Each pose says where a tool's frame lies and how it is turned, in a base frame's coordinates. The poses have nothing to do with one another.
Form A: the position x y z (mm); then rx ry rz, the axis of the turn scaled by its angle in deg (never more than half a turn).
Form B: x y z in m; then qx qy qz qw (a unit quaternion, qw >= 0). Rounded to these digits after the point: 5 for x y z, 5 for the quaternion.
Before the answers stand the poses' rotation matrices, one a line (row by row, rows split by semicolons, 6 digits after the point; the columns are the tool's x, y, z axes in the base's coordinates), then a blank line. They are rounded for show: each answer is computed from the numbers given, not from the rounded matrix.
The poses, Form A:
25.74 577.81 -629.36 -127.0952 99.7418 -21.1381
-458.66 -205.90 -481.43 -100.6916 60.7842 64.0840
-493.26 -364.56 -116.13 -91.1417 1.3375 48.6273
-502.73 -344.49 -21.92 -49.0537 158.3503 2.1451
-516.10 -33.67 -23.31 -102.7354 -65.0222 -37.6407
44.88 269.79 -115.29 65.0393 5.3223 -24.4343
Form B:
0.234120 -0.895902 0.377554; -0.972035 -0.223022 0.073544; 0.018314 -0.384214 -0.923062
0.263384 -0.922401 -0.282498; -0.233387 -0.345066 0.909099; -0.936034 -0.173511 -0.306161
0.727238 -0.472093 -0.498250; 0.443991 -0.230034 0.866000; -0.523447 -0.851007 0.042315
-0.796981 -0.559743 0.226955; -0.553390 0.827257 0.096980; -0.242034 -0.048303 -0.969065
0.440501 0.897452 -0.023217; 0.426798 -0.186595 0.884888; 0.789812 -0.399702 -0.465226
0.915928 0.375375 -0.142019; -0.282302 0.351051 -0.892787; -0.285274 0.857821 0.427507

0.02574 0.57781 -0.62936 -0.77140 0.60538 -0.12830 0.14835
-0.45866 -0.20590 -0.48143 -0.69185 0.41765 0.44032 0.39120
-0.49326 -0.36456 -0.11613 -0.69191 0.01015 0.36916 0.62039
-0.50273 -0.34449 -0.02192 -0.29361 0.94780 0.01284 0.12370
-0.51610 -0.03367 -0.02331 -0.72324 -0.45775 -0.26499 0.44404
0.04488 0.26979 -0.11529 0.53324 0.04364 -0.20033 0.82074

